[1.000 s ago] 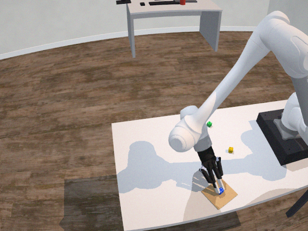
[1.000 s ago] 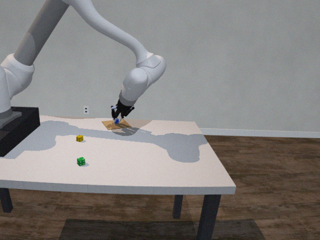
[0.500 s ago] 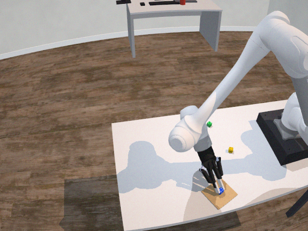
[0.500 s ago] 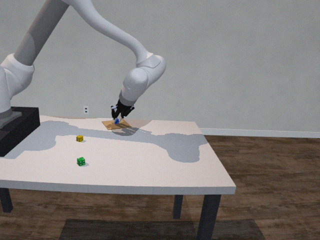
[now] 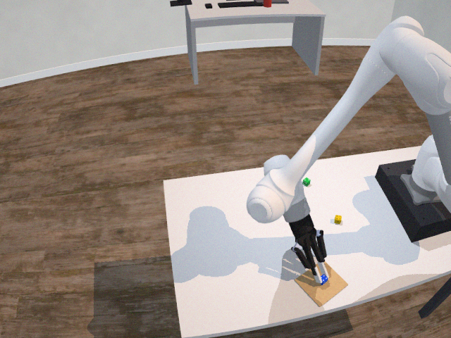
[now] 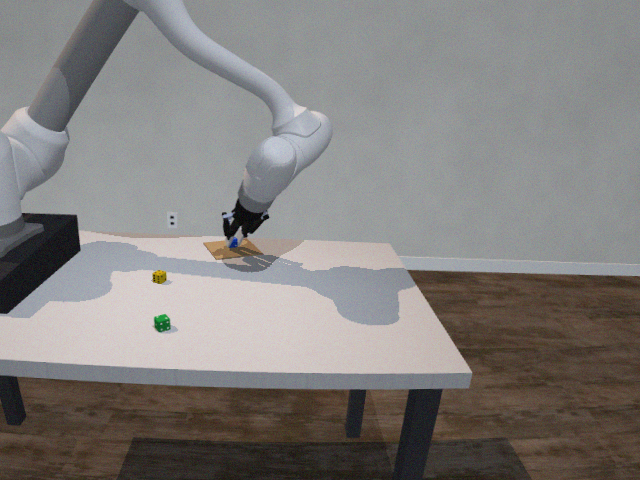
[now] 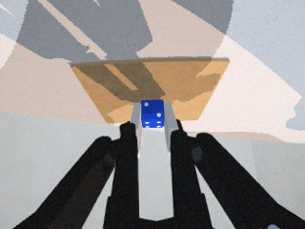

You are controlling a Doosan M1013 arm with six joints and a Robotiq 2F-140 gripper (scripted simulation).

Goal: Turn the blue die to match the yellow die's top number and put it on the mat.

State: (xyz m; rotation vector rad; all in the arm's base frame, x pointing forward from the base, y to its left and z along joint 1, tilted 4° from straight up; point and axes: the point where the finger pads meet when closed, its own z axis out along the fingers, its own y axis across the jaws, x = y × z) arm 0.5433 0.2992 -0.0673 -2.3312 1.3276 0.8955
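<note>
My hand is 1 cm past the blue die, 2 cm to the right of it and 2 cm above it. From my hand the other things lie so: yellow die: 13 cm behind, 25 cm to the right, 3 cm below; then tan mat: 1 cm behind, 2 cm to the left, 4 cm below; then green die: 4 cm behind, 46 cm to the right, 3 cm below.
</note>
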